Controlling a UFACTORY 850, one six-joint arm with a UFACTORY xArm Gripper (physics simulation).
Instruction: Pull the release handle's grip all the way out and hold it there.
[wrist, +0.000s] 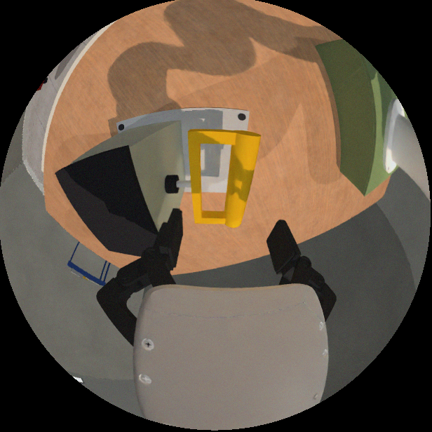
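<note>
The release handle's yellow grip (241, 180) is a rectangular frame with a thick round bar on its right side. A short light rod (185, 184) with a black collar (172, 184) joins it to the housing (157, 175), which is pale green-grey with a black face, on the left. My gripper (229, 226) is open, with nothing between its fingers. In the view the grip's lower end lies just above the gap between the fingertips. The left fingertip appears close to the housing's lower right edge; whether they touch I cannot tell.
A grey mounting plate (241, 131) with dark bolts lies under the grip on the wooden table (285, 100). A green block (352, 115) stands at the right, beside a white round-ended part (395, 137). A blue-framed object (87, 274) shows beyond the table's lower left edge.
</note>
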